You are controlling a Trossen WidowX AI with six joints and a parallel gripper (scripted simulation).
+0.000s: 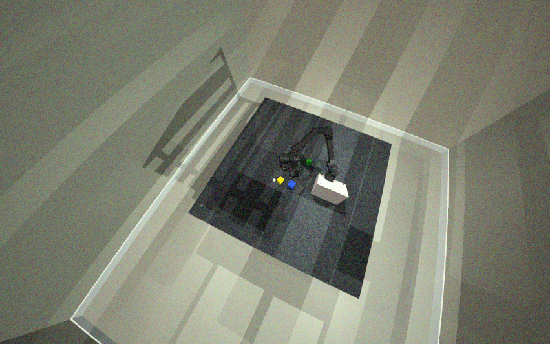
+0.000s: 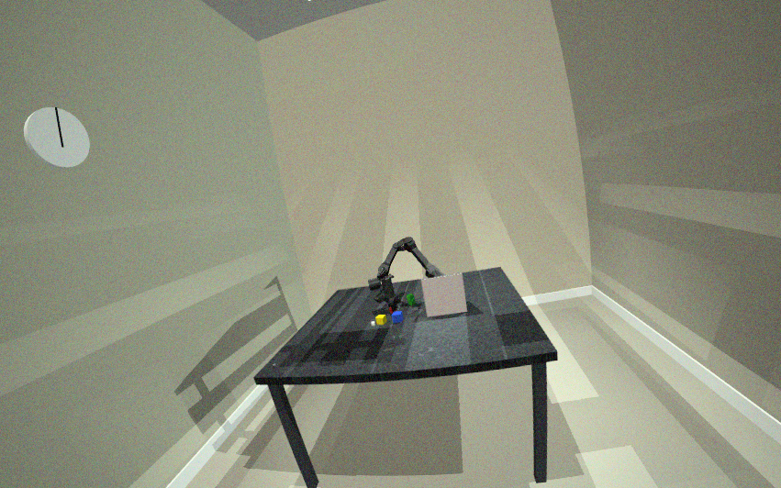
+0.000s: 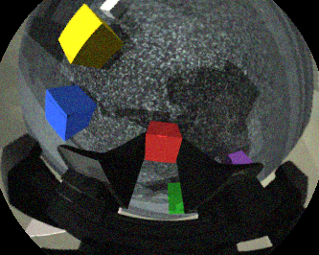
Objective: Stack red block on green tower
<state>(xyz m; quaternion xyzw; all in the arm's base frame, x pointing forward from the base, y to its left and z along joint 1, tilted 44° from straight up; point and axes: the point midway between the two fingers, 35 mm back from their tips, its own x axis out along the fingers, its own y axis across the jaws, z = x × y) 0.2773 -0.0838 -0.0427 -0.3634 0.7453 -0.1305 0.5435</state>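
My gripper tip is 13 cm to the right of the blue block, 3 cm past it and 1 cm below it. Round my gripper tip: red block (1 cm above); purple block (16 cm to the right, 2 cm ahead); yellow block (12 cm to the left, 6 cm ahead, 1 cm above).
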